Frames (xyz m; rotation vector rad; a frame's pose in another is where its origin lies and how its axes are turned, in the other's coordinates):
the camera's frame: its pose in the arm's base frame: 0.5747 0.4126 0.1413 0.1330 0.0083 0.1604
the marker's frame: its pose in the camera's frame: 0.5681 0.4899 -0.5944 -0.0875 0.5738 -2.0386
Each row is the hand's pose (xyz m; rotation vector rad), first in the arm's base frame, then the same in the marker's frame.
Working: the arm's base frame: its pose in the marker's frame: 1.2266 -0.8435 0.3872 0.0608 -0.6842 1.8410

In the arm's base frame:
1: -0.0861 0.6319 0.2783 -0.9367 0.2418 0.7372
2: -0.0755 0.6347 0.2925 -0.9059 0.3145 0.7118
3: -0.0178 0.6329 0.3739 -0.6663 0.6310 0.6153
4: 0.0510 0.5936 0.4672 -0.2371 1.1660 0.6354
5: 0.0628 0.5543 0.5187 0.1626 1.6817 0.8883
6: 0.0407 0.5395 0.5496 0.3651 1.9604 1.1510
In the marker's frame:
1: 0.6252 -1.1869 0.3200 -1.1334 -1.4488 1.9461
2: 0.6147 -1.1853 0.3344 -1.1641 -1.3559 1.9336
3: 0.5713 -1.1750 0.4237 -1.2287 -0.8707 1.9308
4: 0.5533 -1.1528 0.5427 -1.4072 -0.0510 1.9408
5: 0.5689 -1.1590 0.6064 -1.6959 0.7585 1.9243
6: 0.5816 -1.1894 0.6303 -1.9231 1.2316 1.8797

